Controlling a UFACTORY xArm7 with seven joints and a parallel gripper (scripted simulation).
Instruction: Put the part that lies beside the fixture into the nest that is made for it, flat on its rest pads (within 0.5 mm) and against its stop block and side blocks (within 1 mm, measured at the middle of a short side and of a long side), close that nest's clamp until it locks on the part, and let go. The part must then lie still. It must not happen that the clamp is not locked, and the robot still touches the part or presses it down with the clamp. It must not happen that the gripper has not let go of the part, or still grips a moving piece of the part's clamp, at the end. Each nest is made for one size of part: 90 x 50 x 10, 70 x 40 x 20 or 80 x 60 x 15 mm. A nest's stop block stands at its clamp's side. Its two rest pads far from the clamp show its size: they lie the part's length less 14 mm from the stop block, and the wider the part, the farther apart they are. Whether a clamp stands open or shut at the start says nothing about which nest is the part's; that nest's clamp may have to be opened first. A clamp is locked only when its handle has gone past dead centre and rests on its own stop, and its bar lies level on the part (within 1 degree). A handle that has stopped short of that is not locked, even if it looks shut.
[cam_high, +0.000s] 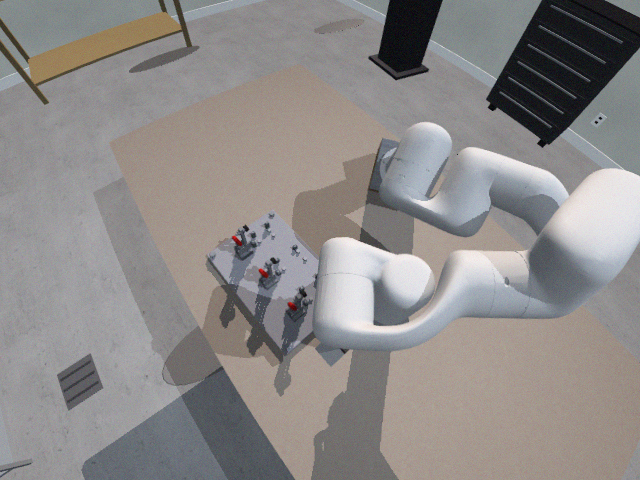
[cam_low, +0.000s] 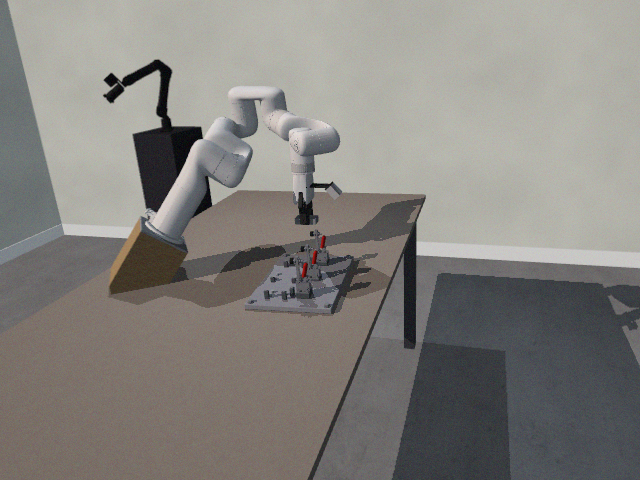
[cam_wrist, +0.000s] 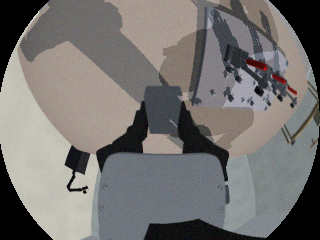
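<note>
Now: the grey fixture plate 100 mm ahead of my hand, 240 mm to the right of it and 110 mm below it. The rest, counted from my hand: grey block part 10 mm below.
</note>
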